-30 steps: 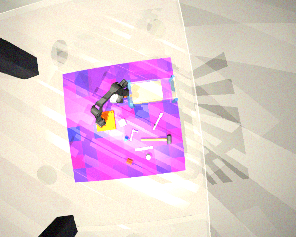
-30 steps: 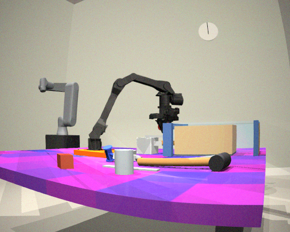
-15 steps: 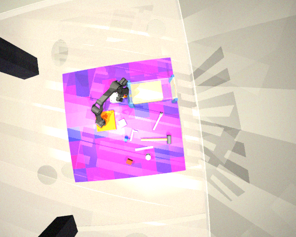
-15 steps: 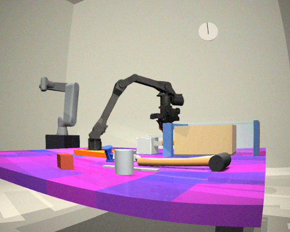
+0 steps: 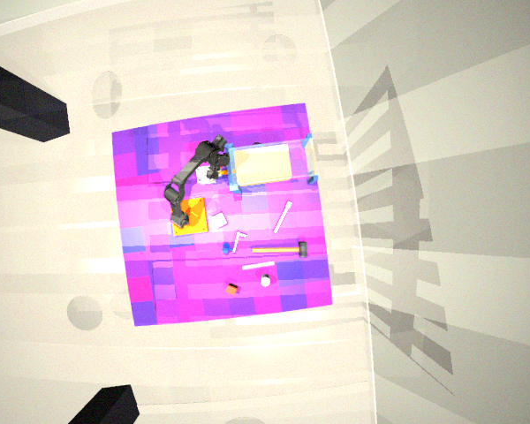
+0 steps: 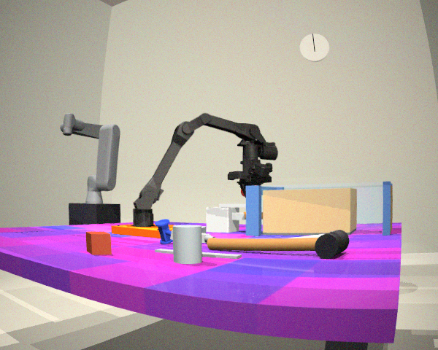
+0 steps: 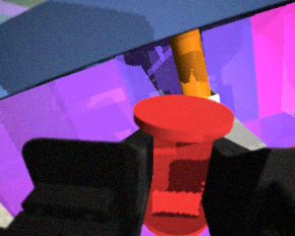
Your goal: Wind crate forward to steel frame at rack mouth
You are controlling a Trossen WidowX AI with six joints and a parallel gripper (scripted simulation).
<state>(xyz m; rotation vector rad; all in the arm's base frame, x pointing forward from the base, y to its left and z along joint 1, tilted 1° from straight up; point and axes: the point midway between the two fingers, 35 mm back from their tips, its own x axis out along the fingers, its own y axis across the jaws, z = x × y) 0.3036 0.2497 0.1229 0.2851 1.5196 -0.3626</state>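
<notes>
My gripper tip is now 40 mm past the red-knobbed winch handle, 10 mm to the left of it and 10 mm above it. Also, from my gripper tip: hand winch 120 mm behind, 80 mm below, 20 mm to the right; then red knob 20 mm above; then blue frame 60 mm ahead, 30 mm to the right, 10 mm below.
</notes>
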